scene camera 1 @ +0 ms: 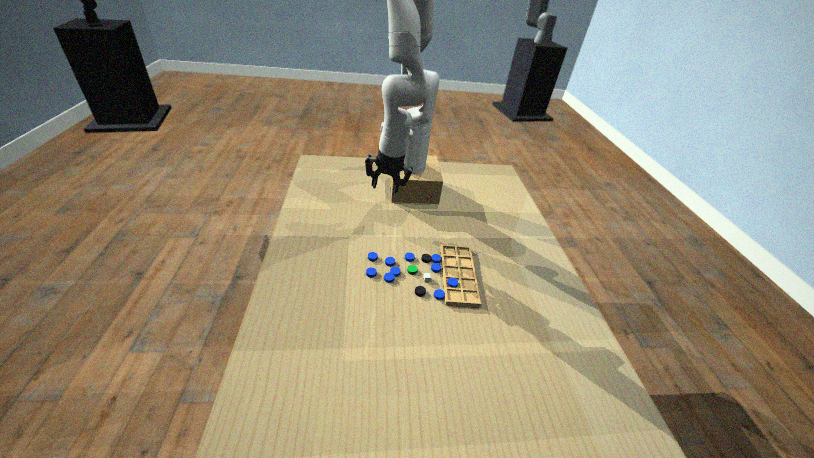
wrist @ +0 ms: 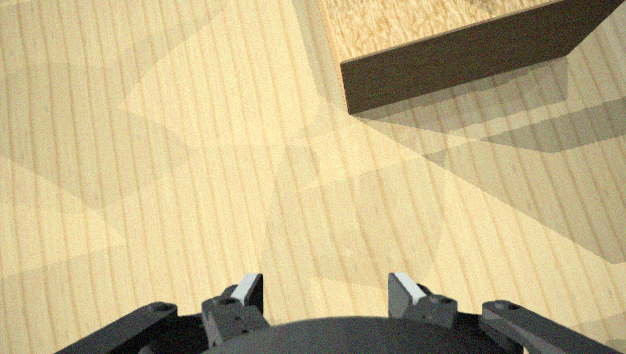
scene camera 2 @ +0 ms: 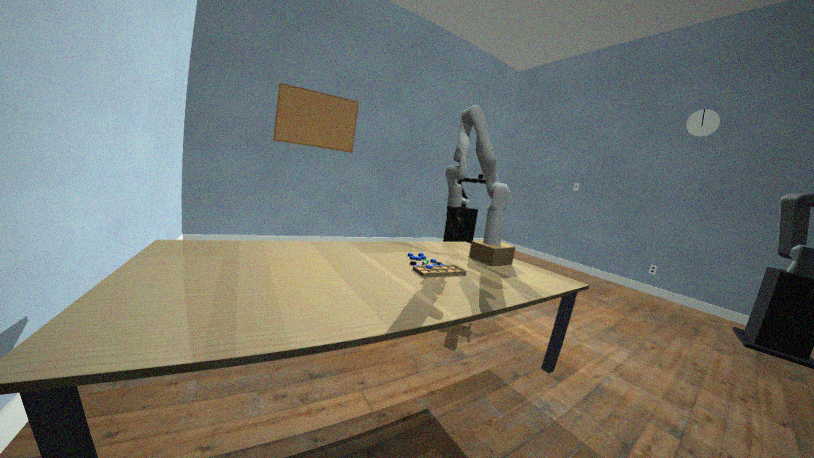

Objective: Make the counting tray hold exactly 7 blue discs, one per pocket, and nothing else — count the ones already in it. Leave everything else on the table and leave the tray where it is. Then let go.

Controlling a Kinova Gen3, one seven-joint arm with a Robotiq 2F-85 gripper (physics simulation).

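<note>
The counting tray (scene camera 1: pixel 477 281) (scene camera 2: pixel 444 274), light wood with two columns of pockets, lies on the table. One blue disc (scene camera 1: pixel 452 281) shows in its left column, near the front; the other pockets look empty. Left of the tray lie several loose blue discs, among them one blue disc (scene camera 1: pixel 439 294) at its front left corner and two blue discs (scene camera 1: pixel 436 258) (scene camera 1: pixel 436 267) close to its left rim. My gripper (scene camera 1: pixel 385 186) (wrist: pixel 325 295) is open with nothing between its fingers, high above the table by the robot base, away from discs and tray. No disc or tray shows in the wrist view.
A green disc (scene camera 1: pixel 412 269), a white cube (scene camera 1: pixel 426 277) and two black discs (scene camera 1: pixel 426 258) (scene camera 1: pixel 420 291) lie among the blue discs. The wooden base block (scene camera 1: pixel 416 191) (scene camera 2: pixel 490 254) (wrist: pixel 440 75) stands beside my gripper at the table's far end. Dark pedestals stand beyond the table.
</note>
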